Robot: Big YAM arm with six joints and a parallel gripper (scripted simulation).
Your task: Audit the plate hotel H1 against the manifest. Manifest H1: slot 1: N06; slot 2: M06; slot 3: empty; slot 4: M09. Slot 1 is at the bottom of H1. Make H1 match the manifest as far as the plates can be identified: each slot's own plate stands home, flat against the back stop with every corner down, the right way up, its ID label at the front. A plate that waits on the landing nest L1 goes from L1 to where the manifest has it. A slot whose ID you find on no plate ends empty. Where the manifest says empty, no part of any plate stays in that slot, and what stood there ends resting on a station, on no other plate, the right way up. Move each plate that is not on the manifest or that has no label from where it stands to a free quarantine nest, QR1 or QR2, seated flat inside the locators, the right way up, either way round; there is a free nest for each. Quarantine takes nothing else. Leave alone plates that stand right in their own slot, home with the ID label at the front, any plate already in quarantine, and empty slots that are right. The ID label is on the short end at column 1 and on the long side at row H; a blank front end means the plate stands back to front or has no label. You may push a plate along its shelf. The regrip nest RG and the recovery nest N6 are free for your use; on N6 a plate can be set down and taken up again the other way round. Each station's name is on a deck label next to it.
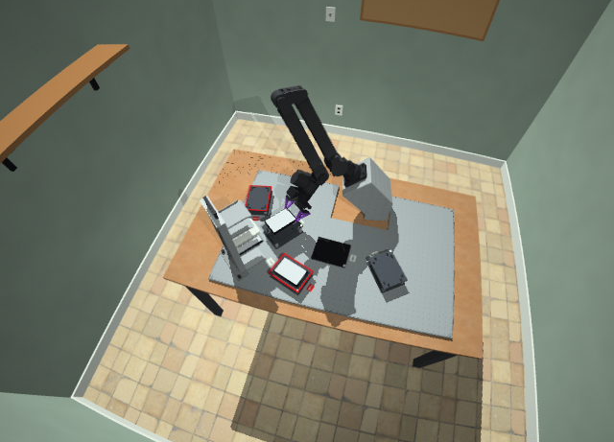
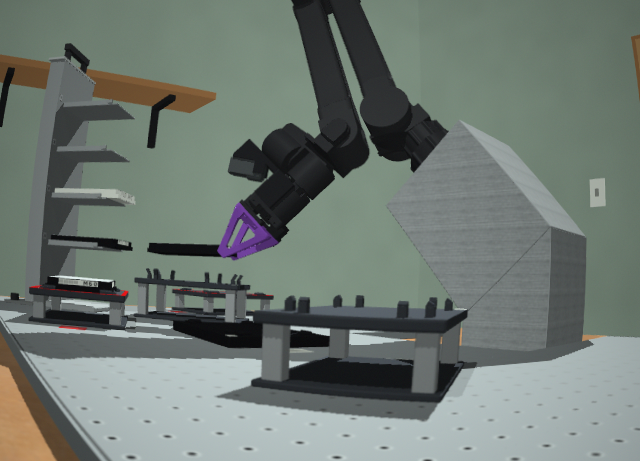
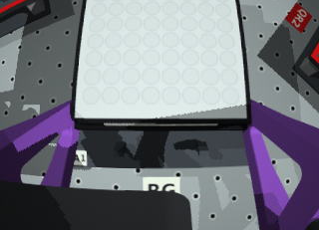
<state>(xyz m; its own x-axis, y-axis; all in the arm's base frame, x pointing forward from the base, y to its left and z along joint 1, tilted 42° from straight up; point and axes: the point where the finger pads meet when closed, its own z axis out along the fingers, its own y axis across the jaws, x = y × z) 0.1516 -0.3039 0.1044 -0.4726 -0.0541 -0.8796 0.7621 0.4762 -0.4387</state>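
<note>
Now: the regrip nest 4 cm ahead of my hand, 4 cm to the right of it and 5 cm below it. Also, from my hand: H1 deck label 20 cm ahead, 8 cm to the right, 11 cm below; then RG deck label 3 cm behind, 4 cm to the left, 11 cm below; then QR2 deck label 4 cm behind, 19 cm to the right, 11 cm below.
</note>
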